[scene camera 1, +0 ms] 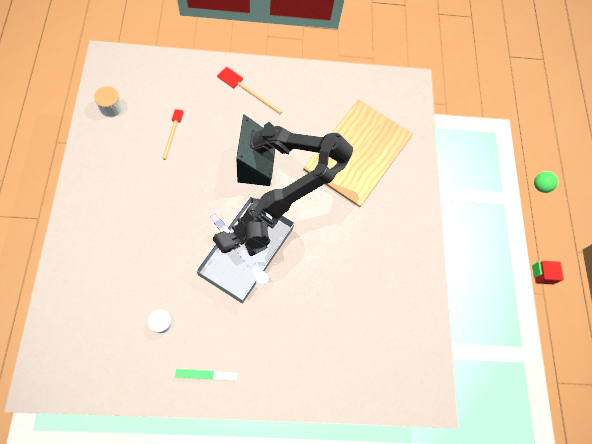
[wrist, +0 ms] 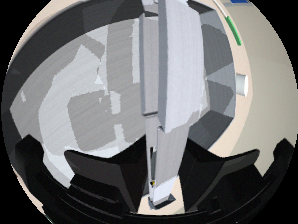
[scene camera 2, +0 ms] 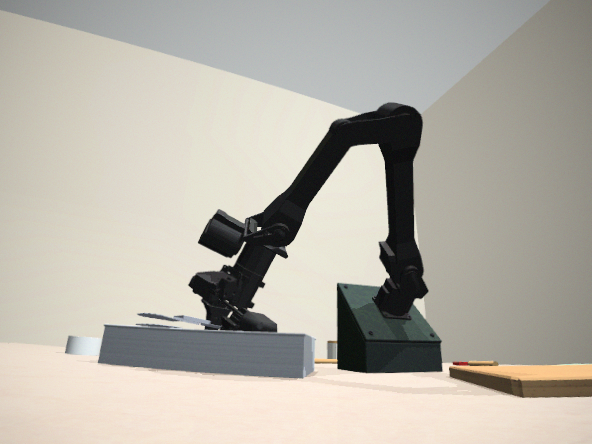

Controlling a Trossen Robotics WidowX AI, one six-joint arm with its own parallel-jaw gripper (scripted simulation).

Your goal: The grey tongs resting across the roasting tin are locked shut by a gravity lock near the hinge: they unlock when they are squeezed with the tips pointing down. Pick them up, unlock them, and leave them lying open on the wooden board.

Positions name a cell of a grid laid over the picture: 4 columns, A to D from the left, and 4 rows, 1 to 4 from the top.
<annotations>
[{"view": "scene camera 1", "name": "my gripper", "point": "B3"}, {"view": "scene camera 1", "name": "wooden board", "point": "C2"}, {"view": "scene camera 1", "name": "roasting tin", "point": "B3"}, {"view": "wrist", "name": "my gripper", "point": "C3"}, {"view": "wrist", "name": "roasting tin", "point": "B2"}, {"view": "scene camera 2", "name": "my gripper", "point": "B4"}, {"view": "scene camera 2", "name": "roasting tin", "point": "B4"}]
</annotations>
